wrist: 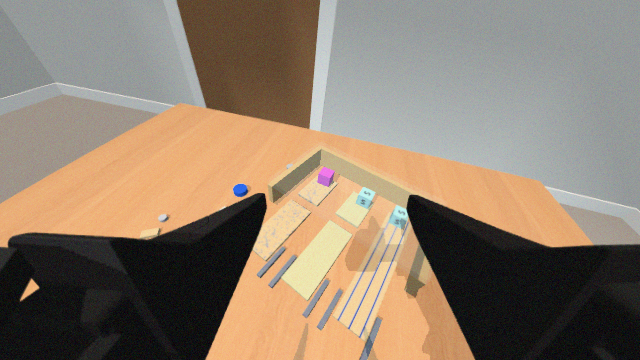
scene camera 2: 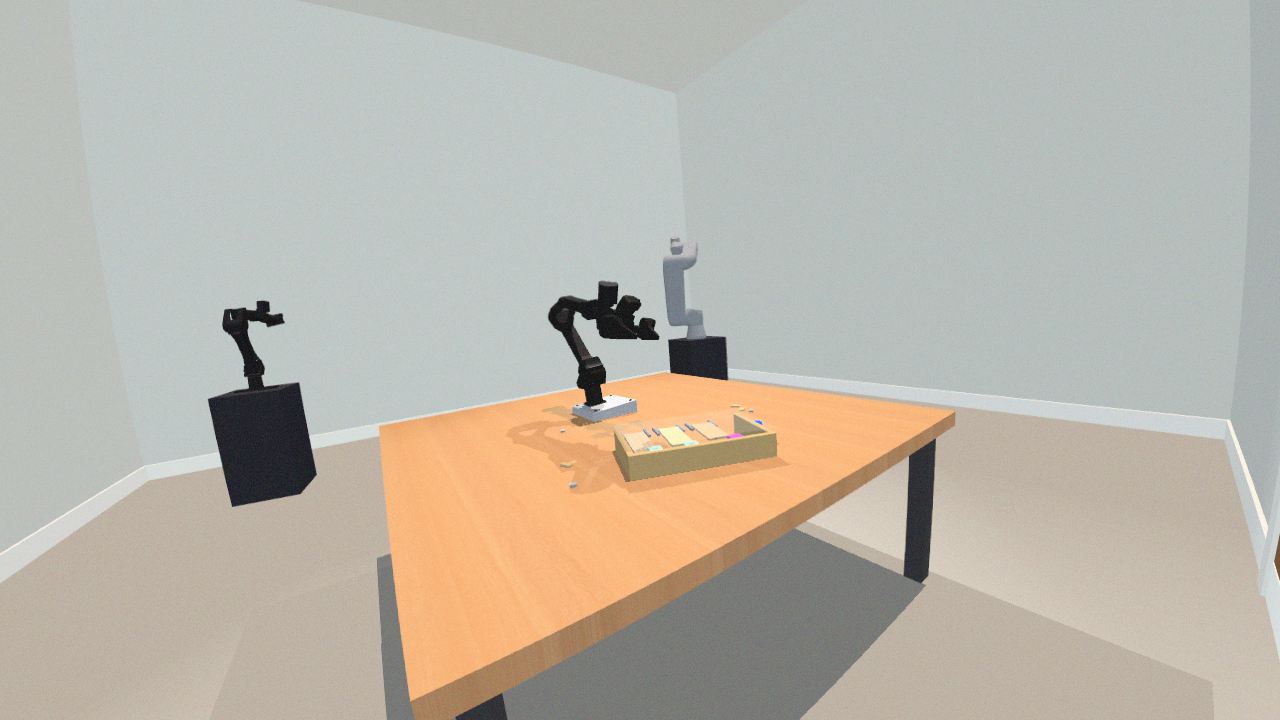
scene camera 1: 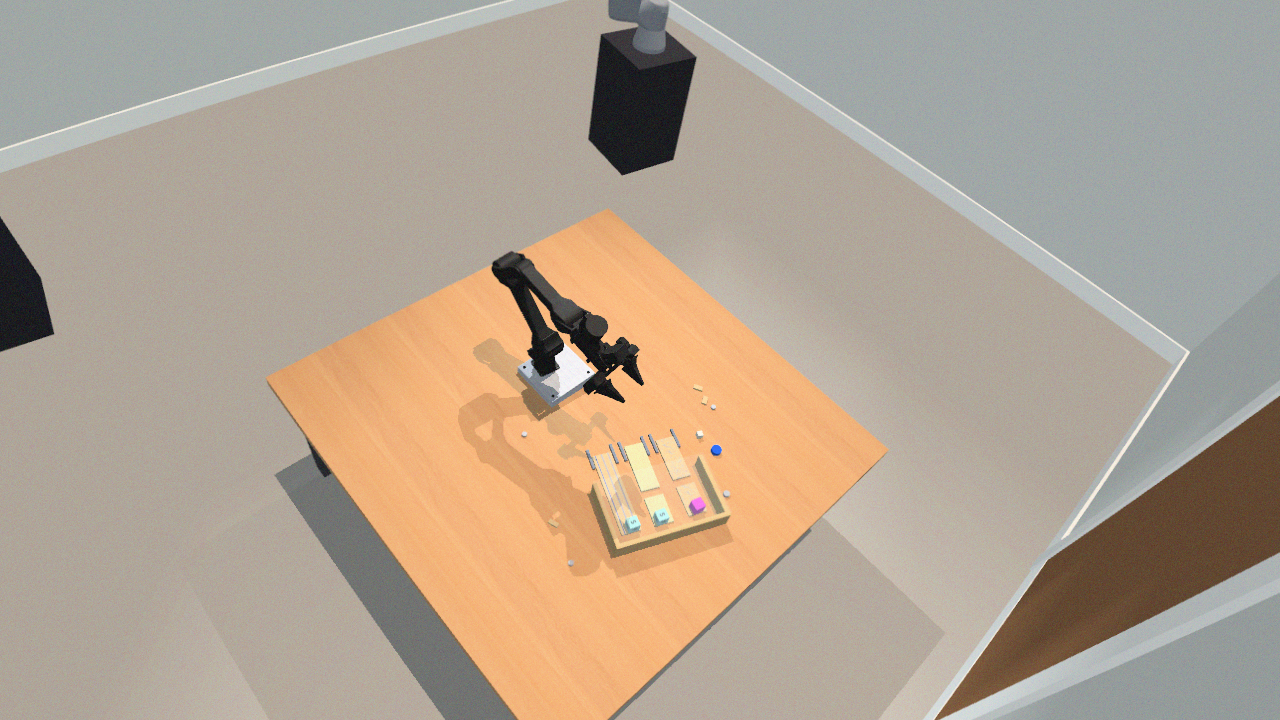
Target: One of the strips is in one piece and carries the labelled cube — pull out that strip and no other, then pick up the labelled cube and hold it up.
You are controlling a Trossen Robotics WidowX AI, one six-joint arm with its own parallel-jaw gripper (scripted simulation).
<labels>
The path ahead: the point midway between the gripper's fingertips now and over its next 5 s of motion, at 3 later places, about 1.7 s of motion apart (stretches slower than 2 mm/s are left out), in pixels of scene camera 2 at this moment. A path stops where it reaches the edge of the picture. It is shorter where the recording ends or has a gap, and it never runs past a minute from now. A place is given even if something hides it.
My gripper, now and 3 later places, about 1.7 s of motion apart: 648, 337; 634, 412; 635, 436; 630, 428
</labels>
